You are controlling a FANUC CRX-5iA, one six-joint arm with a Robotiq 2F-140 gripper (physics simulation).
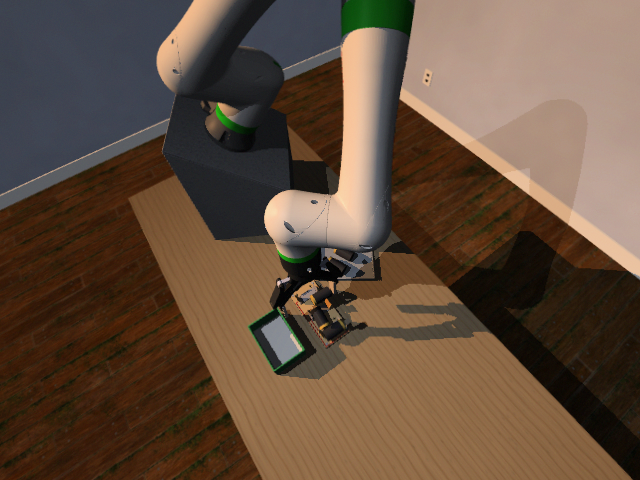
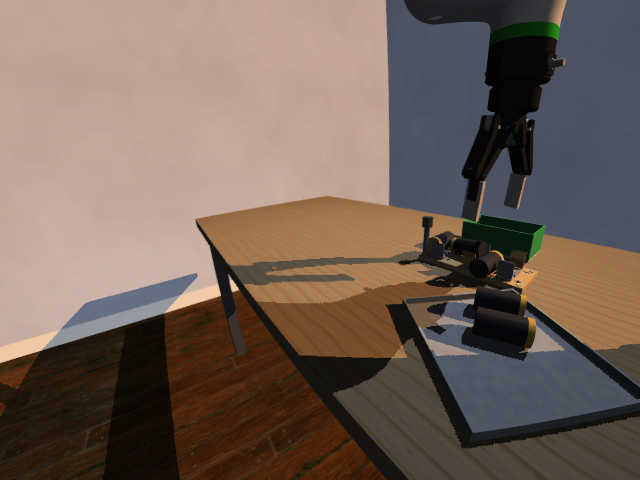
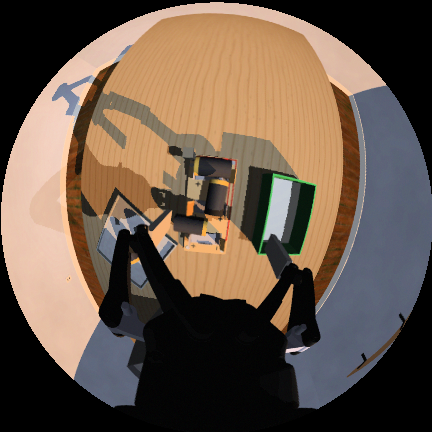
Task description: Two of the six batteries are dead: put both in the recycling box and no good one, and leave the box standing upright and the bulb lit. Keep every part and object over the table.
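Frame: origin at the arm's base, x up, y right, z ahead, level; centimetres.
Where they show: gripper, fingertip midpoint: (image 1: pixel 309 301) (image 2: pixel 492 212) (image 3: pixel 220 230); arm's base at its link origin: (image 1: pixel 230 132).
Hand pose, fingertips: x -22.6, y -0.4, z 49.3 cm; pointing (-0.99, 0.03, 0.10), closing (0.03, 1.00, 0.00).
Things, the pixels of their top centre, and the offset from my fingertips. "spot": a spot on its surface instead.
- green recycling box at its top centre: (image 3: pixel 289 218) (image 2: pixel 503 223) (image 1: pixel 275 337) dx -4.8, dy +12.7, dz +3.4 cm
- shallow grey tray at its top centre: (image 2: pixel 501 337) (image 3: pixel 127 248) (image 1: pixel 345 251) dx -9.6, dy -19.4, dz -13.7 cm
- board at a spot on its surface: (image 3: pixel 192 247) spot: dx -9.7, dy -3.4, dz -8.6 cm
- thin post at its top centre: (image 2: pixel 427 227) dx -3.8, dy -6.9, dz +9.4 cm
My gripper (image 2: pixel 493 198) (image 3: pixel 220 230) is open and empty, above the table near the green recycling box (image 1: pixel 289 361) (image 2: pixel 504 241) (image 3: pixel 302 220). The box stands upright; no battery shows on its pale floor. Three black batteries with yellow ends lie on the wooden circuit board: one (image 1: pixel 321 295) (image 2: pixel 485 264) (image 3: pixel 189 225) nearer the tray, one (image 1: pixel 320 316) (image 2: pixel 467 246) (image 3: pixel 216 197) in the middle, one (image 1: pixel 332 330) (image 3: pixel 216 167) at the far end. Two more, one (image 1: pixel 343 254) (image 2: pixel 500 327) and another (image 1: pixel 337 265) (image 2: pixel 498 299), lie in the tray. A sixth does not show. I cannot tell whether the bulb is lit.
The shallow grey tray (image 2: pixel 547 423) (image 3: pixel 107 242) lies beside the board (image 3: pixel 192 247), on the side away from the box. A thin post (image 2: pixel 426 240) with a dark block on top stands at the board's far end. The arm's dark pedestal (image 1: pixel 227 180) stands at the table's back end.
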